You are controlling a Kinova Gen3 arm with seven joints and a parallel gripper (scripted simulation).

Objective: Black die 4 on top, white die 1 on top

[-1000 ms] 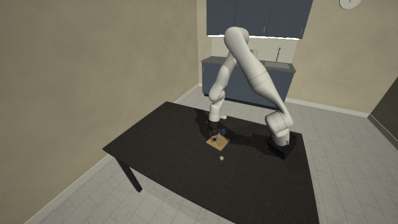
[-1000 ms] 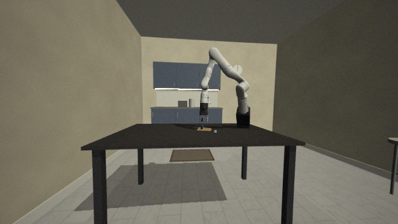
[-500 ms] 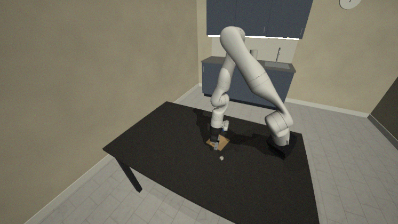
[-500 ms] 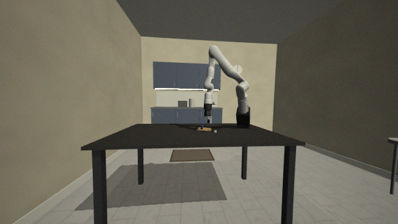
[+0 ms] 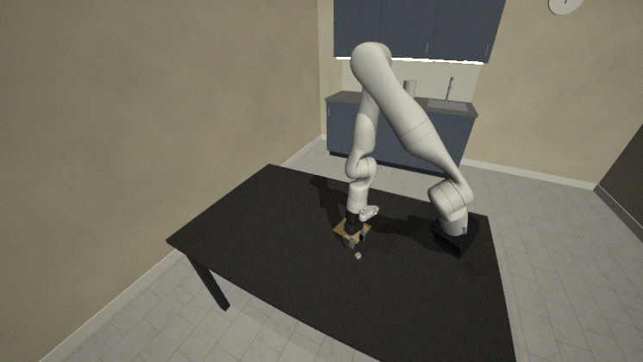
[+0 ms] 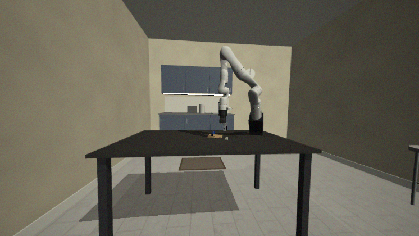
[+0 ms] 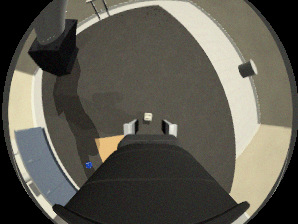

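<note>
Right now the white die is 9 cm below my hand and 1 cm behind it. Round my hand: tan mat (14 cm to the right, 10 cm below, 9 cm ahead); black die (13 cm to the right, 12 cm ahead, 8 cm below); blue die (28 cm to the right, 11 cm ahead, 9 cm below).
</note>
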